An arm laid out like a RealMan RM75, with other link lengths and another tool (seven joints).
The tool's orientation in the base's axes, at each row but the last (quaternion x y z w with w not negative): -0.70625, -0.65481, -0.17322, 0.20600; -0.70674, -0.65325, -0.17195, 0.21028; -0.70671, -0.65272, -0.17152, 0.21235; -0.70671, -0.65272, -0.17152, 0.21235; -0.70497, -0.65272, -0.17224, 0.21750; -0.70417, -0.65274, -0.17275, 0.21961; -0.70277, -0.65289, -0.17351, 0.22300; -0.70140, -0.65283, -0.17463, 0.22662; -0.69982, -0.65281, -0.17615, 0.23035; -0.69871, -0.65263, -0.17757, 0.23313; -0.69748, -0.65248, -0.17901, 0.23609
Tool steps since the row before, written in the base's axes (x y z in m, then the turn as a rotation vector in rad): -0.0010, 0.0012, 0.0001, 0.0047, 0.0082, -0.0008; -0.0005, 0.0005, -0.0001, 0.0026, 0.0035, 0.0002; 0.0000, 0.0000, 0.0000, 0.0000, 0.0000, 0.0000; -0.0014, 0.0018, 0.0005, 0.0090, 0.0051, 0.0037; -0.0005, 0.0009, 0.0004, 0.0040, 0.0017, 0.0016; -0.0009, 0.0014, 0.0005, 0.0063, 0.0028, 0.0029; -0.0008, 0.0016, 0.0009, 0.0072, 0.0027, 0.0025; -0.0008, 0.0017, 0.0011, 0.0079, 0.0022, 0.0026; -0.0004, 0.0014, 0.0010, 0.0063, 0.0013, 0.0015; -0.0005, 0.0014, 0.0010, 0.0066, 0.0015, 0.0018; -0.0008, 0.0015, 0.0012, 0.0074, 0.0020, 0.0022
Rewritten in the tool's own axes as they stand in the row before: 0.0010, -0.0011, 0.0006, 0.0070, 0.0043, 0.0048; 0.0003, -0.0005, 0.0004, 0.0033, 0.0024, 0.0016; 0.0000, 0.0000, 0.0000, 0.0000, 0.0000, 0.0000; 0.0017, -0.0015, 0.0006, 0.0071, 0.0084, -0.0008; 0.0009, -0.0006, 0.0002, 0.0026, 0.0038, -0.0006; 0.0014, -0.0010, 0.0004, 0.0045, 0.0059, -0.0012; 0.0018, -0.0010, 0.0001, 0.0042, 0.0068, -0.0010; 0.0019, -0.0010, 0.0000, 0.0039, 0.0075, -0.0014; 0.0017, -0.0005, 0.0000, 0.0024, 0.0061, -0.0009; 0.0017, -0.0006, 0.0000, 0.0028, 0.0063, -0.0010; 0.0018, -0.0010, -0.0001, 0.0035, 0.0071, -0.0011
